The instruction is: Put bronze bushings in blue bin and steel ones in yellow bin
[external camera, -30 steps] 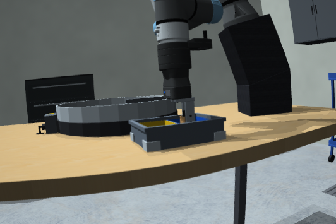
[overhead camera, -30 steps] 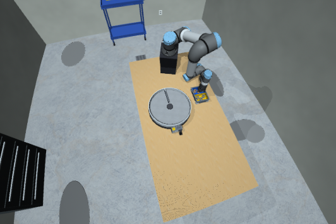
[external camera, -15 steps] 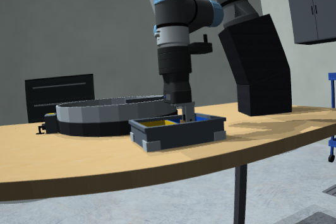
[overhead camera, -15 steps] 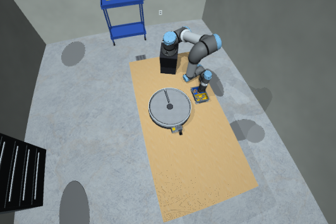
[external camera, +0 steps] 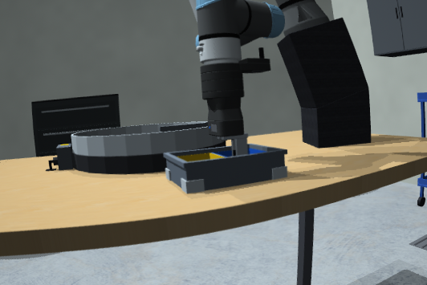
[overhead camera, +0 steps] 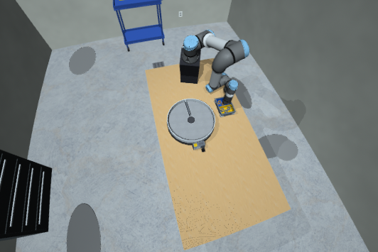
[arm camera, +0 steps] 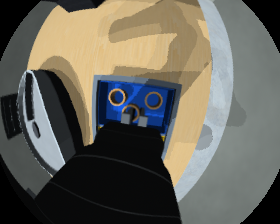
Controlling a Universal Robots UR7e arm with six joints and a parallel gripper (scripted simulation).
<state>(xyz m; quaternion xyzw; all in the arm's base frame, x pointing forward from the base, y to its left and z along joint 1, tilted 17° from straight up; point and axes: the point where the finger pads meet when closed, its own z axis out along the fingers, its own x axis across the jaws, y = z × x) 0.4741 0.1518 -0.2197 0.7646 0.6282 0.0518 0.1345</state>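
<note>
The grey two-part tray lies 3 cm ahead of my hand, 1 cm to the right of it and 1 cm below it. Also, from my hand: round grey turntable 38 cm to the right, 4 cm ahead, 2 cm above.
</note>
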